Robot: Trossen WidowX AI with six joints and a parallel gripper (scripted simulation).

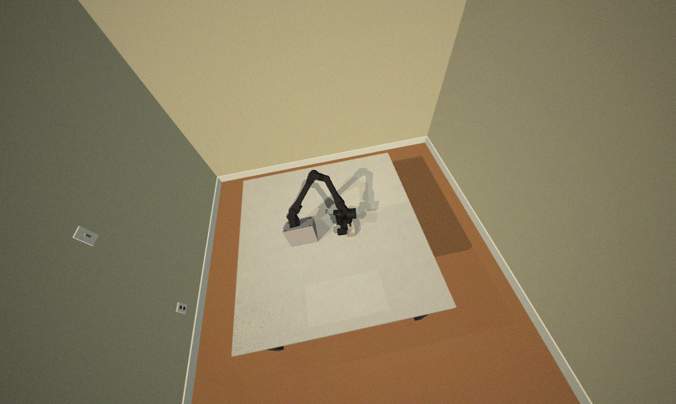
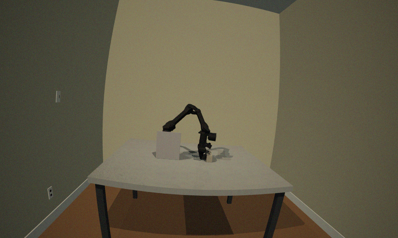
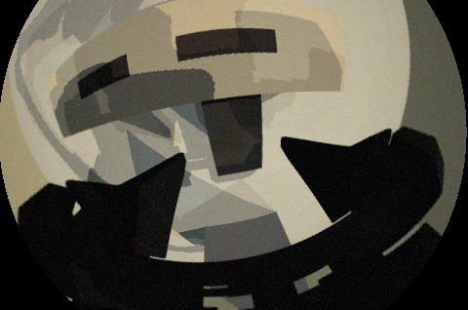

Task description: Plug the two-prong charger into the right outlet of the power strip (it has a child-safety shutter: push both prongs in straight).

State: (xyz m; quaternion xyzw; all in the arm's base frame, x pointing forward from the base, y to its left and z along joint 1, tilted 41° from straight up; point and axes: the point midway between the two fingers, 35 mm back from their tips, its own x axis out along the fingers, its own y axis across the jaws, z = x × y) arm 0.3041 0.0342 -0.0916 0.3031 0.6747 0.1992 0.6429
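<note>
The dark two-prong charger is 40 mm ahead of my gripper tip, 10 mm to the right of it and 10 mm above it.
</note>
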